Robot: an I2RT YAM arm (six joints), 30 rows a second.
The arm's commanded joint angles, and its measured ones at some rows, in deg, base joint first. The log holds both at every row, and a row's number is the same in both.
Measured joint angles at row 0: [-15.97, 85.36, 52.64, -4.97, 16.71, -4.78]
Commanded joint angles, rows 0 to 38: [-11.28, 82.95, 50.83, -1.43, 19.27, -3.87]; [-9.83, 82.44, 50.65, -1.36, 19.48, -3.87]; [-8.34, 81.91, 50.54, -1.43, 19.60, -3.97]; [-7.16, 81.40, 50.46, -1.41, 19.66, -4.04]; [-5.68, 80.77, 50.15, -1.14, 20.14, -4.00]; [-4.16, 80.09, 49.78, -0.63, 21.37, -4.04]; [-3.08, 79.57, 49.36, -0.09, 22.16, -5.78]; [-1.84, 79.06, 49.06, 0.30, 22.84, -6.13]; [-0.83, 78.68, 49.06, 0.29, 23.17, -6.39]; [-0.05, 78.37, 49.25, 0.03, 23.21, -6.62]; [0.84, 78.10, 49.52, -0.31, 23.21, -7.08]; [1.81, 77.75, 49.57, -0.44, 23.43, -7.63]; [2.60, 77.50, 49.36, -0.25, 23.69, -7.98]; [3.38, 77.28, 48.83, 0.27, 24.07, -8.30]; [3.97, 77.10, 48.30, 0.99, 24.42, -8.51]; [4.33, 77.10, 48.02, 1.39, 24.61, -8.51]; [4.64, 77.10, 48.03, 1.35, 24.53, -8.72]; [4.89, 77.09, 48.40, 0.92, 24.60, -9.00]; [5.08, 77.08, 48.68, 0.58, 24.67, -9.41]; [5.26, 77.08, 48.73, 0.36, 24.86, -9.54]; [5.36, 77.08, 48.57, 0.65, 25.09, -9.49]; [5.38, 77.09, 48.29, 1.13, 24.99, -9.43]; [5.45, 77.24, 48.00, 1.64, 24.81, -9.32]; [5.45, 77.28, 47.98, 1.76, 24.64, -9.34]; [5.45, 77.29, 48.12, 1.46, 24.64, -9.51]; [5.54, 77.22, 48.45, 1.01, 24.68, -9.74]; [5.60, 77.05, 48.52, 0.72, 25.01, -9.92]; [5.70, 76.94, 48.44, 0.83, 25.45, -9.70]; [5.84, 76.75, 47.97, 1.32, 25.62, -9.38]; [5.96, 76.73, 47.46, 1.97, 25.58, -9.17]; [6.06, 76.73, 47.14, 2.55, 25.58, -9.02]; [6.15, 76.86, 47.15, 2.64, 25.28, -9.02]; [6.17, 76.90, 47.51, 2.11, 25.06, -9.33]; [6.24, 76.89, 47.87, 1.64, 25.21, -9.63]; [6.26, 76.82, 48.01, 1.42, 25.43, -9.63]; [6.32, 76.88, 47.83, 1.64, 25.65, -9.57]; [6.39, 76.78, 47.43, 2.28, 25.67, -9.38]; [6.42, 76.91, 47.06, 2.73, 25.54, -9.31]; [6.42, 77.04, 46.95, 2.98, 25.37, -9.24]
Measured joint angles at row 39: [6.11, 77.87, 48.01, 1.26, 24.71, -9.30]
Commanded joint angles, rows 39 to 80: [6.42, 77.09, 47.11, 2.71, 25.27, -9.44]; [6.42, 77.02, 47.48, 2.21, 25.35, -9.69]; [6.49, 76.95, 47.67, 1.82, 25.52, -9.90]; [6.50, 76.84, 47.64, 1.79, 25.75, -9.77]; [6.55, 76.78, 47.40, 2.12, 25.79, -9.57]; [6.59, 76.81, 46.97, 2.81, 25.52, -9.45]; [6.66, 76.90, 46.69, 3.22, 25.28, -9.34]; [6.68, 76.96, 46.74, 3.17, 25.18, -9.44]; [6.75, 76.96, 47.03, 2.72, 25.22, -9.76]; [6.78, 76.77, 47.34, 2.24, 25.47, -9.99]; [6.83, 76.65, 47.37, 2.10, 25.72, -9.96]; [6.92, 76.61, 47.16, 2.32, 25.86, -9.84]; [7.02, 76.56, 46.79, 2.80, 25.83, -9.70]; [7.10, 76.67, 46.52, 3.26, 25.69, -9.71]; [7.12, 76.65, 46.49, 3.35, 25.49, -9.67]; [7.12, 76.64, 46.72, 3.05, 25.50, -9.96]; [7.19, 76.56, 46.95, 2.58, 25.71, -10.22]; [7.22, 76.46, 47.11, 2.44, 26.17, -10.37]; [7.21, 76.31, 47.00, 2.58, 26.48, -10.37]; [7.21, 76.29, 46.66, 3.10, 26.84, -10.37]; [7.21, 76.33, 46.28, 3.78, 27.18, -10.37]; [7.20, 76.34, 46.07, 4.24, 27.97, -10.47]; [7.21, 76.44, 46.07, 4.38, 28.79, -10.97]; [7.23, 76.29, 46.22, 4.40, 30.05, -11.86]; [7.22, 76.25, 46.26, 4.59, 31.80, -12.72]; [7.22, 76.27, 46.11, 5.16, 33.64, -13.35]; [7.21, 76.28, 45.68, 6.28, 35.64, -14.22]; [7.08, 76.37, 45.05, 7.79, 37.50, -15.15]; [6.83, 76.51, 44.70, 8.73, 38.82, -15.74]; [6.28, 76.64, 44.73, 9.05, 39.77, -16.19]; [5.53, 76.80, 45.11, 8.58, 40.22, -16.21]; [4.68, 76.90, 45.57, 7.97, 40.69, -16.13]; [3.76, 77.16, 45.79, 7.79, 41.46, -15.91]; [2.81, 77.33, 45.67, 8.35, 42.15, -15.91]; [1.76, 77.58, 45.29, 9.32, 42.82, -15.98]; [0.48, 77.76, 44.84, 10.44, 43.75, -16.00]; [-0.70, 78.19, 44.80, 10.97, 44.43, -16.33]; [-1.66, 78.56, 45.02, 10.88, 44.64, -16.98]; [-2.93, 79.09, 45.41, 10.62, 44.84, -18.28]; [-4.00, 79.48, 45.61, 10.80, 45.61, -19.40]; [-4.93, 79.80, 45.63, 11.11, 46.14, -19.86]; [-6.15, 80.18, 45.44, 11.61, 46.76, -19.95]
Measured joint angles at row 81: [-4.23, 78.87, 45.80, 9.26, 43.27, -17.89]
